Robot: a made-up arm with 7 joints.
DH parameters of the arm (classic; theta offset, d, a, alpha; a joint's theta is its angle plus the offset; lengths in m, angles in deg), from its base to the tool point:
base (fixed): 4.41 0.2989 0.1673 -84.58
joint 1: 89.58 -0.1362 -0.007 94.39
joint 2: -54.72 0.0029 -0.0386 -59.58
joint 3: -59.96 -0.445 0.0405 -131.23
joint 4: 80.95 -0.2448 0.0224 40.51
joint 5: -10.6 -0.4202 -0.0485 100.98
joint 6: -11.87 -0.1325 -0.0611 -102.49
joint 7: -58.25 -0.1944 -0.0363 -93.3
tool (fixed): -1.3 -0.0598 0 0
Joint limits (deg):
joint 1: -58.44..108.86
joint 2: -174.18..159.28
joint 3: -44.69..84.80
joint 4: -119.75..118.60
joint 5: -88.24..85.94
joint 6: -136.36..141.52
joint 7: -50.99..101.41
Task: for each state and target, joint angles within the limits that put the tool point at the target. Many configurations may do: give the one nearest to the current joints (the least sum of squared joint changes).
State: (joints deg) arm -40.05 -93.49 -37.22 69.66 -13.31 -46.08 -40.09
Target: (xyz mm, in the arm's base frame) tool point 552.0 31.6 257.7
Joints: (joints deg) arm -27.00 -96.77 -44.69 103.11 15.05 -39.72 -36.39
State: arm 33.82 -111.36 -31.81 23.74 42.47 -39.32 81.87
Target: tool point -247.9 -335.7 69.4
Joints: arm 40.24 -119.42 -38.30 6.19 45.10 -23.01 86.84
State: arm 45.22 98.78 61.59 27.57 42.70 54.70 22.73
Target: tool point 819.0 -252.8 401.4
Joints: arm 53.02 57.33 42.90 11.76 39.51 54.84 19.56
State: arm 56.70 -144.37 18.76 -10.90 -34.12 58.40 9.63
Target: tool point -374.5 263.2 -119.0
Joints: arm 65.26 -114.25 23.44 -2.49 -31.33 58.86 12.42
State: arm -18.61 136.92 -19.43 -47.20 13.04 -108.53 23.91
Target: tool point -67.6 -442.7 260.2
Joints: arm -12.58 127.19 -33.37 -28.70 17.37 -101.38 22.23
